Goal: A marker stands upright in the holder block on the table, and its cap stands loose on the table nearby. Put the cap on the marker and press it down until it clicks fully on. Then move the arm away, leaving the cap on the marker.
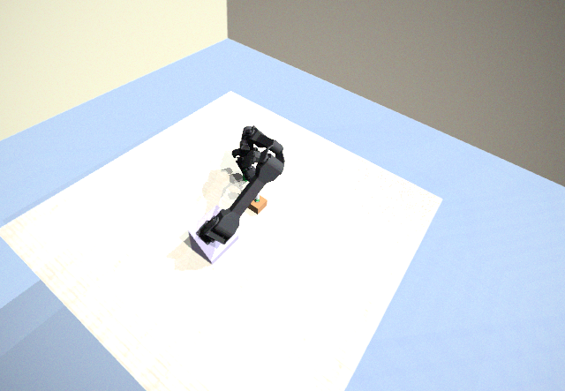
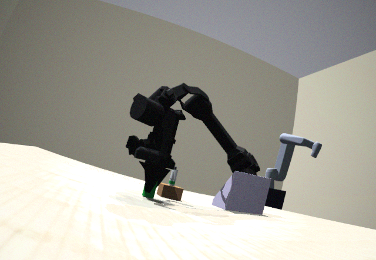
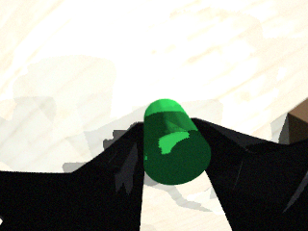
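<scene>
Right now the brown holder block is 13 cm to the right of my gripper tip and 10 cm behind it. From my gripper tip the other things lie so: green cap: 1 cm above.
</scene>
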